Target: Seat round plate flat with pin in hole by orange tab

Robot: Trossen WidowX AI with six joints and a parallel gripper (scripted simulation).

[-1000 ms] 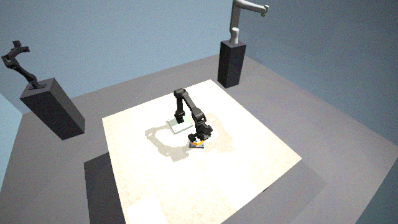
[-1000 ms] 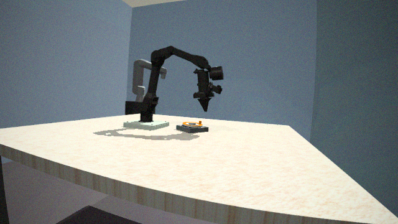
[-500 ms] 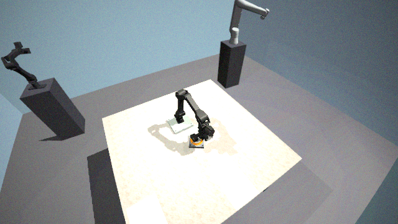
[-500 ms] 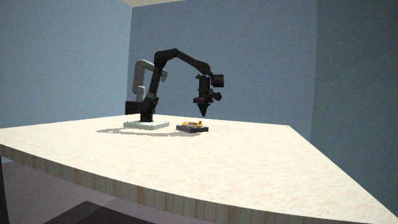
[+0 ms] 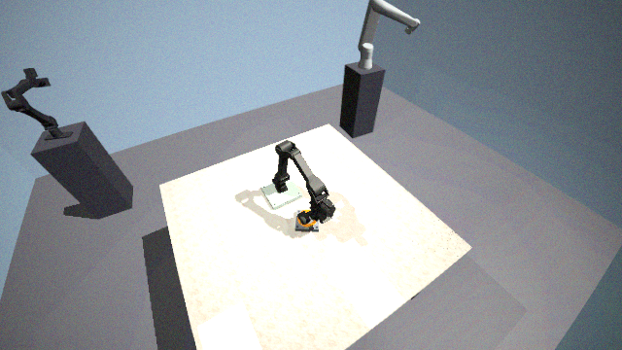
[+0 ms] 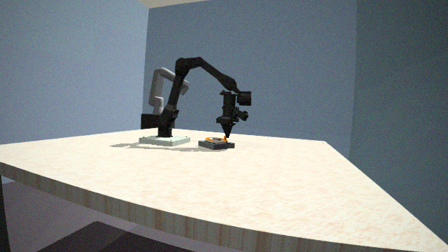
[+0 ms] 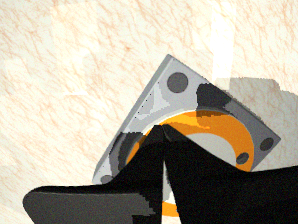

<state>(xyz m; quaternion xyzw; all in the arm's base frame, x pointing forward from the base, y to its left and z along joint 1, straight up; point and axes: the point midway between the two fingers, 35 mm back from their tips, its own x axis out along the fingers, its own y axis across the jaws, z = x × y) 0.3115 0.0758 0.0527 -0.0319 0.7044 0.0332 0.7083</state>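
Now: gripper tip 30 mm past the plate, 10 mm to the left of it and 10 mm above it. From my gripper tip the other things lie so: base (40 mm behind, 30 mm to the right, 20 mm below).
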